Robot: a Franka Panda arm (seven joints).
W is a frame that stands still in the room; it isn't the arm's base.
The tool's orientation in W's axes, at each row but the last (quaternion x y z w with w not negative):
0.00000 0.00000 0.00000 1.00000
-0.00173 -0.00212 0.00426 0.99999
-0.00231 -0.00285 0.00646 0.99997
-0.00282 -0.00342 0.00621 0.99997
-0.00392 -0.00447 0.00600 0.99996
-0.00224 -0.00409 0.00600 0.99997
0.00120 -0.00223 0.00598 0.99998
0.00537 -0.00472 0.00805 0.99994
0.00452 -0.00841 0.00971 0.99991
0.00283 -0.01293 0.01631 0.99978
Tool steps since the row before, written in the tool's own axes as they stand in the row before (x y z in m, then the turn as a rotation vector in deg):
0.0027 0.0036 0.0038 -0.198 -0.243 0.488
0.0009 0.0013 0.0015 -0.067 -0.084 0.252
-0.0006 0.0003 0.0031 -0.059 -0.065 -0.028
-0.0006 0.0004 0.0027 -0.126 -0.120 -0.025
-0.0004 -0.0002 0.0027 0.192 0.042 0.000
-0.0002 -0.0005 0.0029 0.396 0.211 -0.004
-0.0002 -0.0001 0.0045 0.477 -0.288 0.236
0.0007 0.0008 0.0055 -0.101 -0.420 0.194
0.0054 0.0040 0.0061 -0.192 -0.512 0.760
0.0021 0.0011 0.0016 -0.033 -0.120 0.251
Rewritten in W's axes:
0.0027 0.0036 0.0038 -0.198 -0.243 0.488
0.0009 0.0013 0.0015 -0.067 -0.084 0.252
-0.0006 0.0003 0.0031 -0.058 -0.066 -0.028
-0.0006 0.0004 0.0027 -0.124 -0.122 -0.025
-0.0004 -0.0002 0.0027 0.191 0.044 0.001
-0.0002 -0.0005 0.0029 0.393 0.216 -0.002
-0.0002 -0.0001 0.0045 0.479 -0.283 0.237
0.0006 0.0008 0.0055 -0.096 -0.424 0.189
0.0052 0.0040 0.0062 -0.195 -0.523 0.752
0.0020 0.0012 0.0017 -0.036 -0.123 0.249

